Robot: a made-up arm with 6 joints.
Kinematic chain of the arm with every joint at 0, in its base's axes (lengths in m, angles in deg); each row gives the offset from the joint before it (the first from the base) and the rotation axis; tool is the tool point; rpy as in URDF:
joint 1: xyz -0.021 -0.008 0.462 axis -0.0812 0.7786 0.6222
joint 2: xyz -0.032 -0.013 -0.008 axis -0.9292 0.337 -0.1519
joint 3: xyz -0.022 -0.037 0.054 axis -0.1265 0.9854 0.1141
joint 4: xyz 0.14 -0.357 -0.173 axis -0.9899 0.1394 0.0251
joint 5: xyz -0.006 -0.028 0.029 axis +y
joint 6: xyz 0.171 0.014 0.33 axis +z
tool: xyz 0.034 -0.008 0.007 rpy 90 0 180
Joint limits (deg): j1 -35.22..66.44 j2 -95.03..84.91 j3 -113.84..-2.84 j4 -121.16..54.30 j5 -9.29..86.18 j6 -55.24..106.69
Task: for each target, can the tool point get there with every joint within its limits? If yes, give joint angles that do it. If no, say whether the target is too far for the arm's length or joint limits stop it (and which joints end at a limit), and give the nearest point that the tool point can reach.
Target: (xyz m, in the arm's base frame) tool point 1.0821 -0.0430 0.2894
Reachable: no: too far | nearest point 0.8228 -0.0674 0.3810 | short by 0.276 m
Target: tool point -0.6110 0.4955 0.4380
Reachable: no: joint limits stop it (at a limit: joint 1, joint 3, joint 5) | nearest point -0.3485 0.1745 0.7502 | short by 0.519 m
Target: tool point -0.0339 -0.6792 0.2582
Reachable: yes | joints -21.46 -66.13 -87.42 11.16 44.49 0.63
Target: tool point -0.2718 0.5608 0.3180
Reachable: no: joint limits stop it (at a limit: joint 1, joint 2, joint 4) | nearest point 0.0326 0.3825 0.4775 | short by 0.387 m
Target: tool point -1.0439 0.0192 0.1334
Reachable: no: too far | nearest point -0.5282 -0.2500 0.4209 | short by 0.649 m
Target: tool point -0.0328 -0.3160 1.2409
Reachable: yes | joints -16.39 58.30 -99.91 -94.89 23.74 -26.57
